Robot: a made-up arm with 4 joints.
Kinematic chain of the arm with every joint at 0, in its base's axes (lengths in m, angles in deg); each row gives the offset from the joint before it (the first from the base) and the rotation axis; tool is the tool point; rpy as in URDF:
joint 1: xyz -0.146 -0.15 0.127 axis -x
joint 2: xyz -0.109 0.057 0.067 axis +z
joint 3: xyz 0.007 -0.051 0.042 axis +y
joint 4: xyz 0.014 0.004 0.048 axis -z
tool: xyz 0.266 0.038 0.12 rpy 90 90 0
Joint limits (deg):
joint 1: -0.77..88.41
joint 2: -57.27..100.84
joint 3: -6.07..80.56
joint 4: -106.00..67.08
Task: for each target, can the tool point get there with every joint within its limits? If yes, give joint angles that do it. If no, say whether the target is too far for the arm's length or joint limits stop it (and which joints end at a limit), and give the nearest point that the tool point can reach.
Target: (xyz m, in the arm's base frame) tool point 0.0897 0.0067 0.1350
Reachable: yes | joints 66.44 17.63 24.59 20.82
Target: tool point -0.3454 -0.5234 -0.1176
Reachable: no: joint limits stop it (at a limit: joint 1, joint 2, joint 3) | nearest point -0.3090 -0.3775 0.0288 | short by 0.210 m
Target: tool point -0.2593 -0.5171 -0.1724
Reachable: no: joint limits stop it (at a limit: joint 1, joint 2, joint 3) | nearest point -0.2540 -0.2845 -0.1571 | short by 0.233 m
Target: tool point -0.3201 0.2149 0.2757
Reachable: yes | joints 21.82 43.86 1.90 -63.76
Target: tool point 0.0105 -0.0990 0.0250
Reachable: yes | joints 24.20 -4.20 67.78 -13.19
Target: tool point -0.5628 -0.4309 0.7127
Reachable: no: too far | nearest point -0.4120 -0.3060 0.4522 | short by 0.326 m
